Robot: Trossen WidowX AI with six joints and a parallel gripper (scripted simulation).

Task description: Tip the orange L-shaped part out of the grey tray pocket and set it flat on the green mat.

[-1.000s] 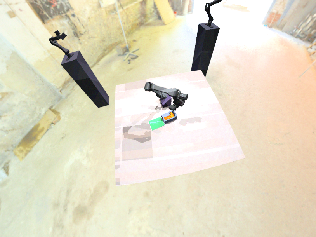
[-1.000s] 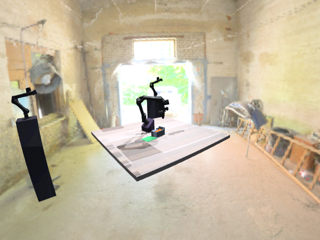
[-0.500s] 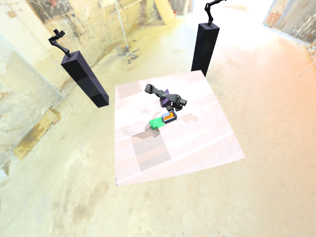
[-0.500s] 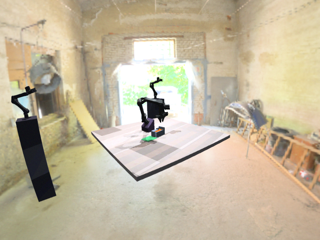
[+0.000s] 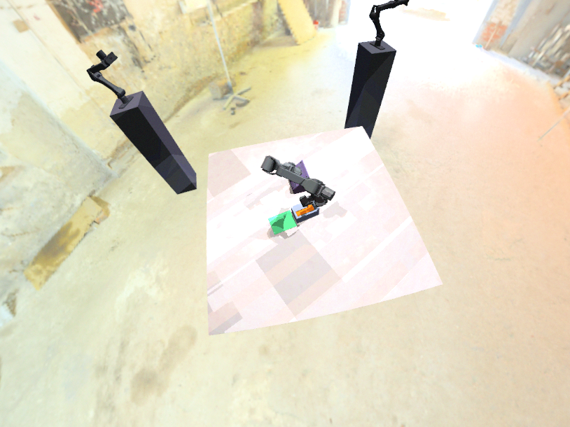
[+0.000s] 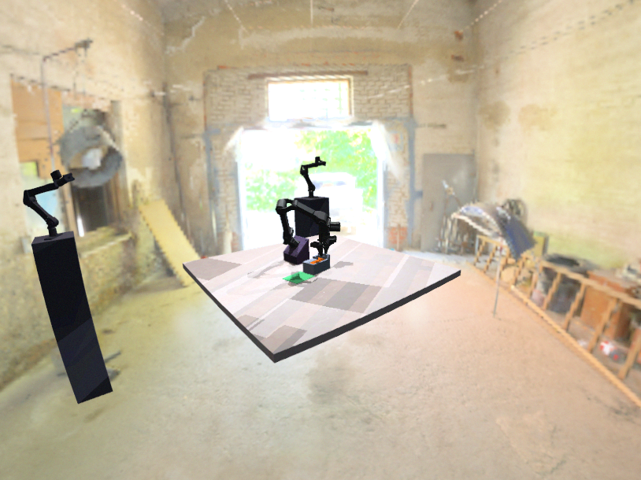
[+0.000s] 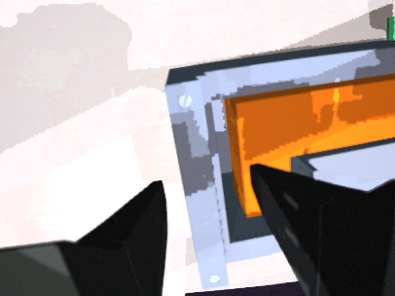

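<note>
My gripper tip is now 60 mm to the left of the orange L-shaped part, 30 mm above it and 10 mm short of it. The rest, counted from my gripper tip: green mat 220 mm to the right, 90 mm below, 30 mm ahead.
</note>
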